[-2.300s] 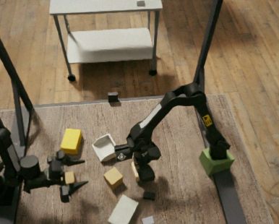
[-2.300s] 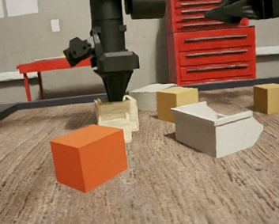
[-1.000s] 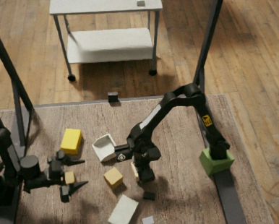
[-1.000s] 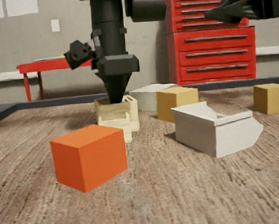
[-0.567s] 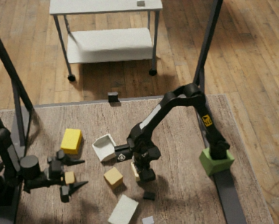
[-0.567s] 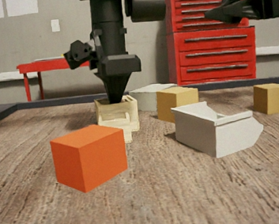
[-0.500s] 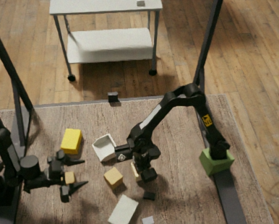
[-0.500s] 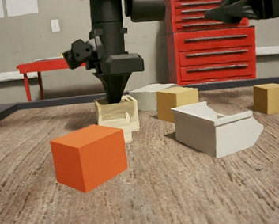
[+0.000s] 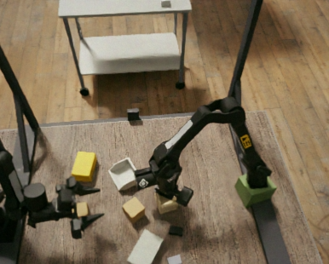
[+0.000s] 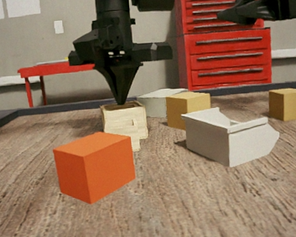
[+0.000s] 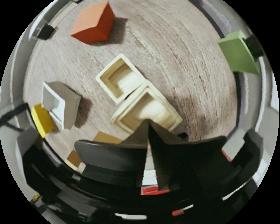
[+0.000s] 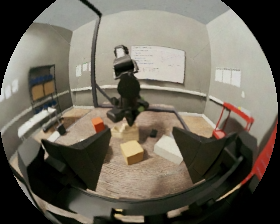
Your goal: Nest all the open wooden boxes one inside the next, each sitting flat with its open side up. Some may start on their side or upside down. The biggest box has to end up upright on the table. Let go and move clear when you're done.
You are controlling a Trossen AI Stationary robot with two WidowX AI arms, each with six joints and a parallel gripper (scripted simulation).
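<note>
Right now the orange cube is 19 cm behind my left hand, 4 cm to the left of it and 7 cm below it. From my left hand the other things lie so: small tan cube (1 cm behind, 31 cm to the right, 7 cm below); white slab (17 cm ahead, 10 cm to the right, 7 cm below); white tray (13 cm behind, 14 cm to the right, 7 cm below).
</note>
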